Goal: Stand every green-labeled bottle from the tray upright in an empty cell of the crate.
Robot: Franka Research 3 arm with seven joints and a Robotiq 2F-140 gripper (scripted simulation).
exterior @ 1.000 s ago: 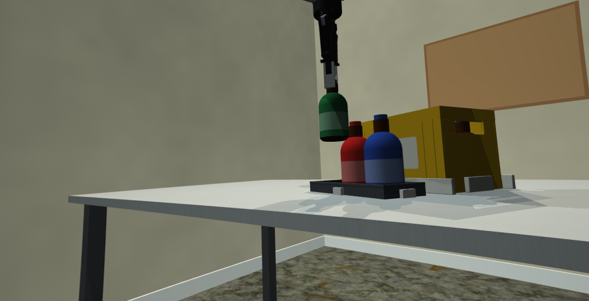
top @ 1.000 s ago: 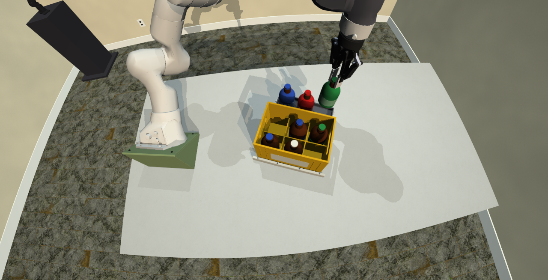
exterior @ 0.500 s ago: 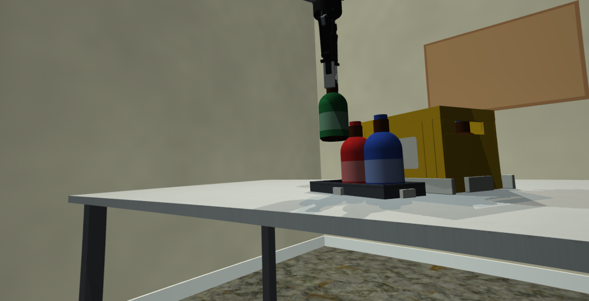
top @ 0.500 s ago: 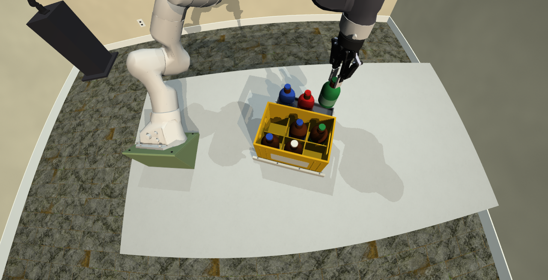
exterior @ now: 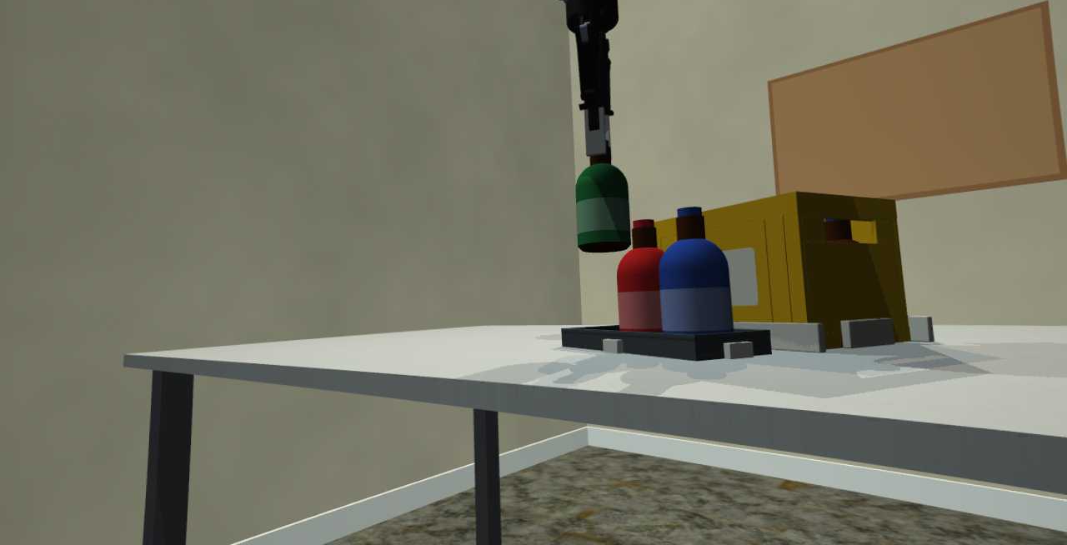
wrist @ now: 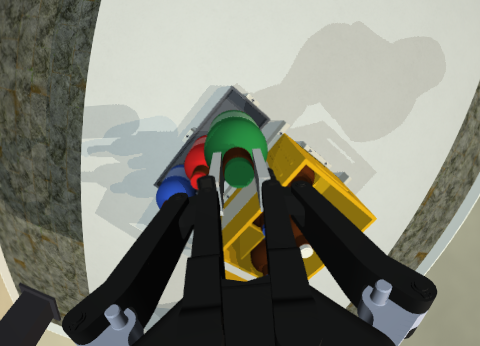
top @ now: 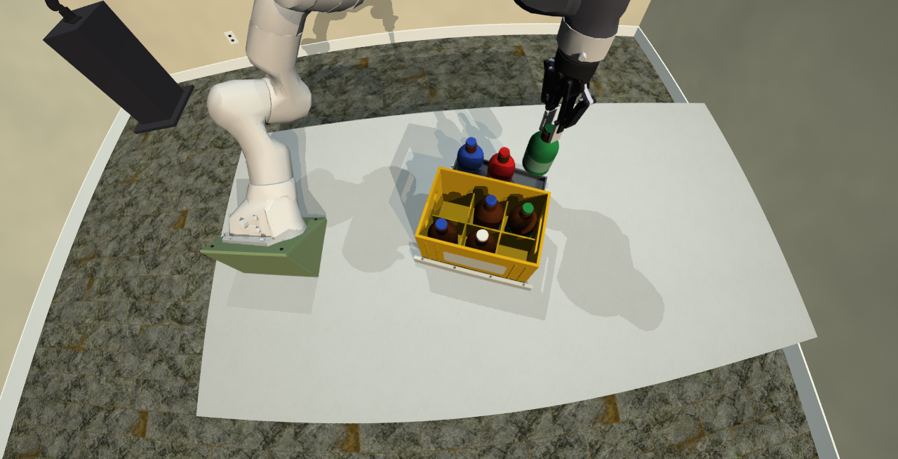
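Now: hand 90 mm above the green-labeled bottle. Round my hand: blue-labeled bottle (210 mm below, 170 mm behind, 70 mm to the left); then red bottle (210 mm below, 90 mm behind, 30 mm to the left); then dark tray (280 mm below, 90 mm behind, 30 mm to the left).
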